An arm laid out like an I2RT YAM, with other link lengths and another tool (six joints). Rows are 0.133 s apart.
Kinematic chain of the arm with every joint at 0, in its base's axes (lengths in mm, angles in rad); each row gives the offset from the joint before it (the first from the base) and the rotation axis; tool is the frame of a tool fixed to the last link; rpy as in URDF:
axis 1: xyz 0 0 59.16 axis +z
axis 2: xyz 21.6 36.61 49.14 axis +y
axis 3: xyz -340.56 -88.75 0 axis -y
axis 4: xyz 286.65 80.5 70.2 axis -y
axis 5: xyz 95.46 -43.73 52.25 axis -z
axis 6: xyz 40.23 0 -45.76 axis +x
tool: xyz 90 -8 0 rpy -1.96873 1.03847 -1.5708
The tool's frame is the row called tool.
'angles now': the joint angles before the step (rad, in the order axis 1, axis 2, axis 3, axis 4, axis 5, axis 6). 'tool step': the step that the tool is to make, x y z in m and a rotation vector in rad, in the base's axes. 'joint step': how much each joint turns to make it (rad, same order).
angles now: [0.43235 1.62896 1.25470 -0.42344 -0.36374 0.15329]
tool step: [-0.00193 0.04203 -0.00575 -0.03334 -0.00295 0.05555]
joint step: [0.08747 0.05980 0.05676 -0.00910 0.04445 0.00157]
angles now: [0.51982 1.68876 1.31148 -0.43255 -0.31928 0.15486]
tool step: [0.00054 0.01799 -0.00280 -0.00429 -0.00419 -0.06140]
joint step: [0.04915 0.01842 0.00613 0.03516 0.08138 0.07810]
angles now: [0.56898 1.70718 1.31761 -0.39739 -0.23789 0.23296]
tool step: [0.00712 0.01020 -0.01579 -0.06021 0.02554 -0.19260]
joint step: [0.05671 0.05062 0.03213 -0.01516 0.19891 0.15610]
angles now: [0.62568 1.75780 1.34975 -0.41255 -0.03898 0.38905]
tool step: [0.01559 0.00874 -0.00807 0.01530 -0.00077 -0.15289]
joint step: [0.02166 0.05514 0.03680 0.02584 0.11102 0.13531]
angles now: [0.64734 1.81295 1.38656 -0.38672 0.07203 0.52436]
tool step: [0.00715 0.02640 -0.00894 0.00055 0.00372 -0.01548]
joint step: [0.03668 0.06915 0.06292 0.00009 0.03375 0.04003]
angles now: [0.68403 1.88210 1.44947 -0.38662 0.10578 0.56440]
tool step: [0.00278 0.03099 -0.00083 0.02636 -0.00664 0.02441]
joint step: [0.03685 0.05366 0.06141 0.01227 -0.00287 0.02004]
